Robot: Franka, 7 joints.
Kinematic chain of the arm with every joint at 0, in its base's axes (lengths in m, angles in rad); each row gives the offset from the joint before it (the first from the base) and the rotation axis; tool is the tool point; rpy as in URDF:
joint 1: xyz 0 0 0.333 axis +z
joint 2: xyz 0 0 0 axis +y
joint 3: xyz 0 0 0.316 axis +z
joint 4: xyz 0.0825 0 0 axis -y
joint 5: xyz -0.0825 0 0.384 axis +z
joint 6: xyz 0 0 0 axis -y
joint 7: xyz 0.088 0 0 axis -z
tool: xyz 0 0 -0.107 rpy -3.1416 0 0
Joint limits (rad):
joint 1: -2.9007..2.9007
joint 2: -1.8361..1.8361
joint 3: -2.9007..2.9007
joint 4: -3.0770..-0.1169
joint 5: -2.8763..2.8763
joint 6: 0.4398..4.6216
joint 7: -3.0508..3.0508
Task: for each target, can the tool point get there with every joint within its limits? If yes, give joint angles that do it. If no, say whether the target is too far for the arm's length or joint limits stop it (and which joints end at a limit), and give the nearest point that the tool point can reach.
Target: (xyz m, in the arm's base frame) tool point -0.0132 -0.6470 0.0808
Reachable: yes | joints -0.9666 1.0499 -0.6902 -1.7071 -1.3530 2.5555 -1.4492
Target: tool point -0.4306 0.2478 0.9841
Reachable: yes | joints 1.9650 0.5694 1.9443 -0.7213 1.0228 3.3533 1.2454
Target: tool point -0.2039 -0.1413 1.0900
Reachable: yes | joints 2.2692 0.1470 1.6773 -0.8167 -0.4825 3.7285 -1.0840
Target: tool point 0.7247 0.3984 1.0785
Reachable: no: too far | nearest point 0.5584 0.3070 0.9074 | short by 0.256 m
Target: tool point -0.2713 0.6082 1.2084
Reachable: no: too far | nearest point -0.2116 0.4744 1.0158 | short by 0.242 m
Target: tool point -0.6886 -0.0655 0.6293
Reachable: yes | joints -0.4837 -1.4266 -1.3242 -1.1951 -0.9892 3.7458 2.1137
